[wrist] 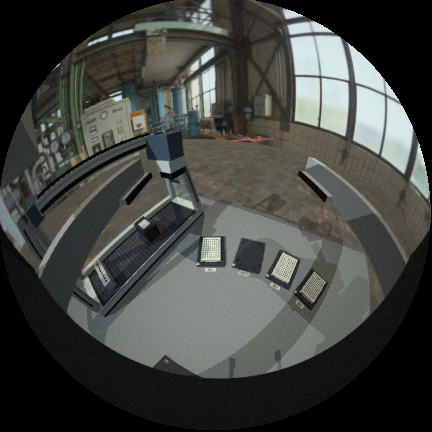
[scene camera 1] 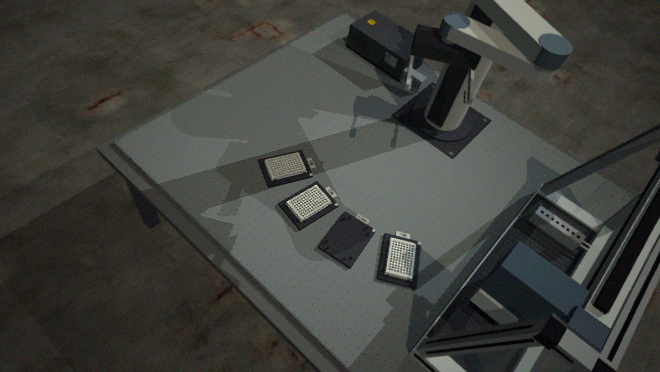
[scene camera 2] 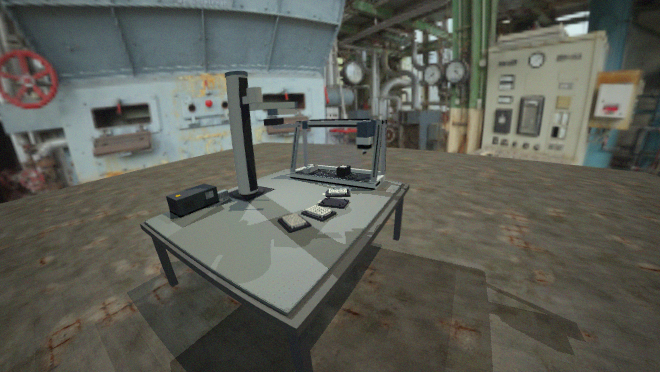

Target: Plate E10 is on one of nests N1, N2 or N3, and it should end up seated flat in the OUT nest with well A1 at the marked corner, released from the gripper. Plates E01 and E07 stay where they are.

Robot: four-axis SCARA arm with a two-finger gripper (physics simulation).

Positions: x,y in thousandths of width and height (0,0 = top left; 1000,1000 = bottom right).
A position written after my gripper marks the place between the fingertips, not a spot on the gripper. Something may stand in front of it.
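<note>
My gripper (scene camera 1: 664,254) holds nothing, and the wrist view shows the gripper (wrist: 524,369) too. I see a white well plate (scene camera 1: 607,695) that sits on an N1 nest (scene camera 1: 625,765). There is also an OUT nest (scene camera 1: 530,636), and the wrist view shows that same OUT nest (wrist: 575,594) as well.
</note>
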